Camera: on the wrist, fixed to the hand. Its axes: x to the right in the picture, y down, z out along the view.
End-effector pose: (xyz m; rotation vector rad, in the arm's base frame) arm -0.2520 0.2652 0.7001 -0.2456 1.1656 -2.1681
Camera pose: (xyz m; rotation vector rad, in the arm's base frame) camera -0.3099 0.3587 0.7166 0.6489 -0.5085 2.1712
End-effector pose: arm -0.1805 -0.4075 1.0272 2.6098 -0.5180 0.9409
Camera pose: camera -0.2023 -0.3040 1.0616 1.9846 1.5245 0.6297
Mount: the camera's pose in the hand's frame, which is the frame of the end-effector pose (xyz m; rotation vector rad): -0.0164 -0.0761 -0.0794 0.2102 0.2486 -1.5770
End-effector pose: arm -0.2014 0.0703 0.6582 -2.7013 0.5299 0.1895
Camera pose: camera -0.1824 0.1100 0.7603 -2.1492 -1.4179 -0.5779
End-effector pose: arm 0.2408 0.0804 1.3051 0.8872 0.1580 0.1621
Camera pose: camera 0.2143 0.0898 1.1975 0.7303 1.0598 -1.2344
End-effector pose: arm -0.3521 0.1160 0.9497 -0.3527 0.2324 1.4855
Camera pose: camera -0.2726 0.0678 0.8887 -0.3871 0.2081 -0.1378
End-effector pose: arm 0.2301 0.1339 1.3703 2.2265 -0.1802 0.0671
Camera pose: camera 0.2268 0.2443 1.3579 1.9369 1.7278 -0.5020
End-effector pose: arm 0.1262 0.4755 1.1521 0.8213 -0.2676 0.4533
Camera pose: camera 0.1533 0.4855 1.0447 0.9270 0.6755 -0.9131
